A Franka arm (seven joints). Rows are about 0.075 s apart.
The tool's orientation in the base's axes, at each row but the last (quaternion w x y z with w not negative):
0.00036, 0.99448, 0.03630, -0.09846
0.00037, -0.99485, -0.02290, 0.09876
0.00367, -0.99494, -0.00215, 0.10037
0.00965, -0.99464, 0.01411, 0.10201
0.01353, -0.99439, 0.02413, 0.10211
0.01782, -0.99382, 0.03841, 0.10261
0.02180, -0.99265, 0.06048, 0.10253
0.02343, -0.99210, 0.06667, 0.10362
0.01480, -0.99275, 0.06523, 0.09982
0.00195, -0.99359, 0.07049, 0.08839
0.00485, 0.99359, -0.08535, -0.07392
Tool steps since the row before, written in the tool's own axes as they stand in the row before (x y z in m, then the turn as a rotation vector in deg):
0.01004, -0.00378, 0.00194, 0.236, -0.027, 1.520
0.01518, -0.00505, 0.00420, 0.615, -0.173, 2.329
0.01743, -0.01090, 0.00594, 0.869, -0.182, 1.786
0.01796, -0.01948, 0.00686, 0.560, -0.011, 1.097
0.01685, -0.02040, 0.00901, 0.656, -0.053, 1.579
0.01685, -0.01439, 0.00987, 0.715, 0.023, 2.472
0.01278, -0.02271, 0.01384, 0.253, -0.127, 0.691
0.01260, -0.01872, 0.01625, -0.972, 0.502, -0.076
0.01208, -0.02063, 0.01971, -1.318, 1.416, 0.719
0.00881, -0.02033, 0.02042, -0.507, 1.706, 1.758
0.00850, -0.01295, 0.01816, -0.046, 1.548, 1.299
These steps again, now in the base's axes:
0.00917, 0.00448, -0.00384, -0.069, 0.032, -1.537
0.01381, 0.00572, -0.00707, 0.137, 0.192, -2.403
0.01585, 0.01103, -0.00922, 0.494, 0.199, -1.922
0.01677, 0.01915, -0.01005, 0.326, 0.021, -1.188
0.01569, 0.01989, -0.01180, 0.325, 0.074, -1.678
0.01560, 0.01354, -0.01272, 0.195, 0.032, -2.566
0.01247, 0.02182, -0.01547, 0.123, 0.135, -0.724
0.01149, 0.01791, -0.01790, -0.996, -0.378, 0.261
0.01060, 0.01975, -0.02139, -1.609, -1.206, -0.464
0.00786, 0.01923, -0.02183, -1.042, -1.589, -1.627
0.00779, 0.01137, -0.01949, -0.498, -1.514, -1.244

